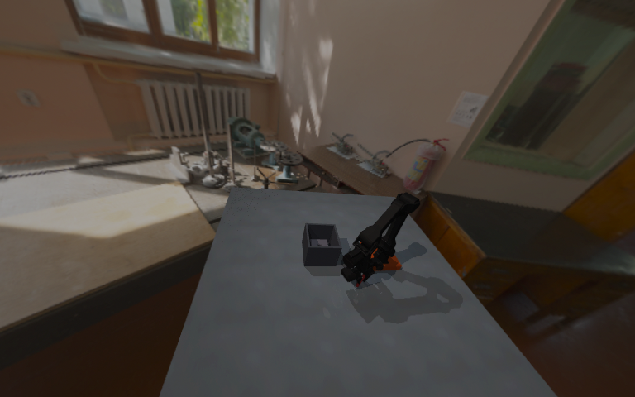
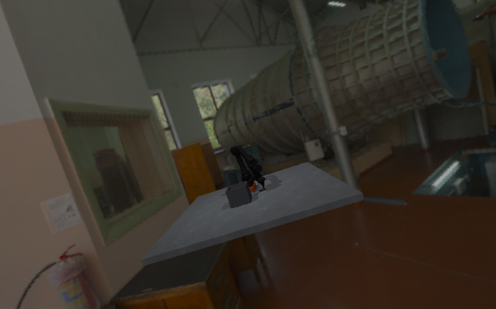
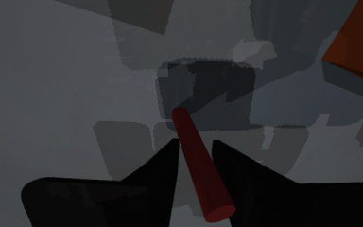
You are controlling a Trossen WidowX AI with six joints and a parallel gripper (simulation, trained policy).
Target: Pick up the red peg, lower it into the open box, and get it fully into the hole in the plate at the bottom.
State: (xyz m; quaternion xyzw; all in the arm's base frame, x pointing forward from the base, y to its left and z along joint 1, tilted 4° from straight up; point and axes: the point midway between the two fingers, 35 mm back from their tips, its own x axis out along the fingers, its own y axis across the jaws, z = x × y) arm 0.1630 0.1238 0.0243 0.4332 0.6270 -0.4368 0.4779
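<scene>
Right now my gripper tip is 19 cm to the left of the grey plate, 17 cm short of it and 1 cm below it. From my gripper tip the other things lie so: red peg: 1 cm above.
</scene>
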